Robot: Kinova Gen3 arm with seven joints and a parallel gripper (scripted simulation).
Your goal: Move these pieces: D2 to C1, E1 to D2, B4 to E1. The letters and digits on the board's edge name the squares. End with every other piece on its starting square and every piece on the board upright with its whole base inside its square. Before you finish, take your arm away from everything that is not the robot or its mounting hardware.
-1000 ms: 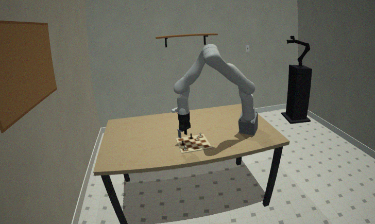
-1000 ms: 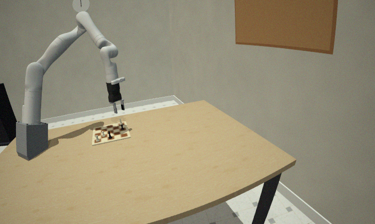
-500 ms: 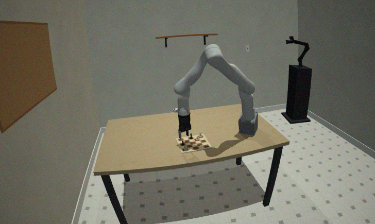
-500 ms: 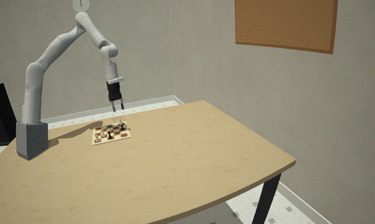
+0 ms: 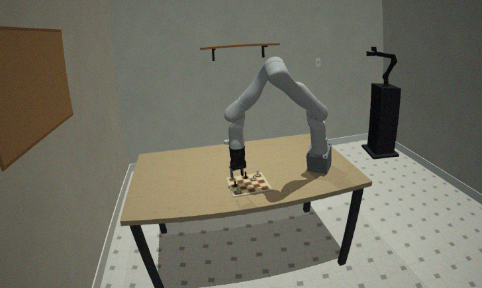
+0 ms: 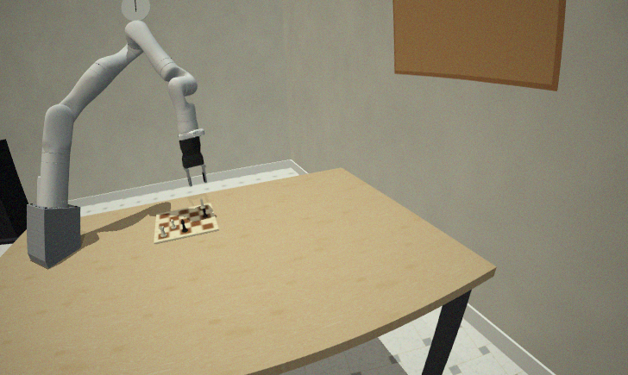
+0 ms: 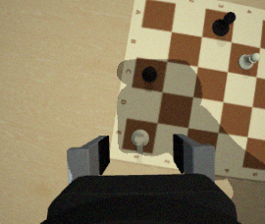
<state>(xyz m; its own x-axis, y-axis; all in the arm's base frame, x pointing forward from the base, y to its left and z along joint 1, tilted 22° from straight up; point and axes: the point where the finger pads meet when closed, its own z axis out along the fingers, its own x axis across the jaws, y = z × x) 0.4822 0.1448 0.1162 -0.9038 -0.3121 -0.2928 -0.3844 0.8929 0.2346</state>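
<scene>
Now: the white piece 10 mm to the left of my hand and 100 mm below it. From my hand the other things lie so: chessboard: 60 mm behind, 90 mm to the right, 120 mm below.
</scene>
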